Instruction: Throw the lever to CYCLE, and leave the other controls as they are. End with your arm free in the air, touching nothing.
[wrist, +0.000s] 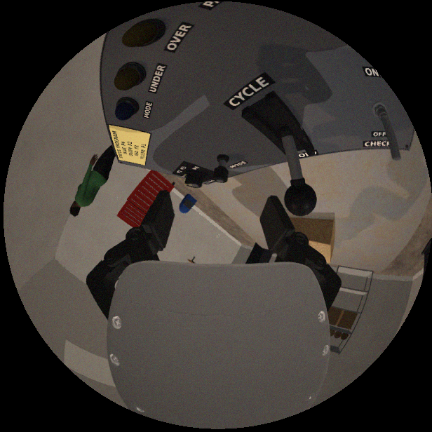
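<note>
The lever (295, 159) has a black ball knob and leans out of a dark slotted base on the grey control panel (225, 60). The CYCLE label (250, 90) is at the slot's upper left end; another label, partly hidden behind the lever, is at its lower right end. The lever's shaft rises nearer that lower end, and its knob hangs below the panel's edge in the view. My gripper (218, 204) is open and empty, its fingers wide apart. The knob shows just right of and above the right fingertip, outside the gap; the depth between them is hard to tell.
A toggle switch (387, 130) is right of the lever. A small black MODE knob (221, 172) and another black knob (194, 179) are left. Dark lamps and a yellow card (130, 145) line the panel's left. Beyond are a person in green (91, 187), a red slatted object (145, 198) and a box (320, 229).
</note>
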